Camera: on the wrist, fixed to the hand. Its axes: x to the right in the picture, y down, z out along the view.
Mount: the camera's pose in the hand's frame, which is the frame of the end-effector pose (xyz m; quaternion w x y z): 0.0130 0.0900 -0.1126 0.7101 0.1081 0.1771 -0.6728
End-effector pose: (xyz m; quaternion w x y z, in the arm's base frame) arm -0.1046 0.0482 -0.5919 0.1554 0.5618 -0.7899 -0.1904
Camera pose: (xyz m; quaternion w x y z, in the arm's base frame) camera -0.1316 0.0483 -0.4497 0.0614 0.9809 -0.1760 -0.0549
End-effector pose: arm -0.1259 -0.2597 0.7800 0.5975 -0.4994 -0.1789 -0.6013
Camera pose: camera -0.0859 -0.3781 0.7070 0.1054 -0.0632 -0.4222 -0.8981
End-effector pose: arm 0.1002 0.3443 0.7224 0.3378 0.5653 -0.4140 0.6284
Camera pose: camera -0.0304 0.4067 0.7208 0.6749 0.6052 0.2141 0.3638
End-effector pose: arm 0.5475 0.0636 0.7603 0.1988 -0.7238 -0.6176 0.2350
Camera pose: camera 0.6871 0.0625 0.7983 0.4869 -0.1186 -0.8649 -0.0283
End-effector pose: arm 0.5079 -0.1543 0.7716 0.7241 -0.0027 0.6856 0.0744
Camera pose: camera 0.3867 -0.0759 0.7608 0.4431 -0.3981 0.6214 -0.5090
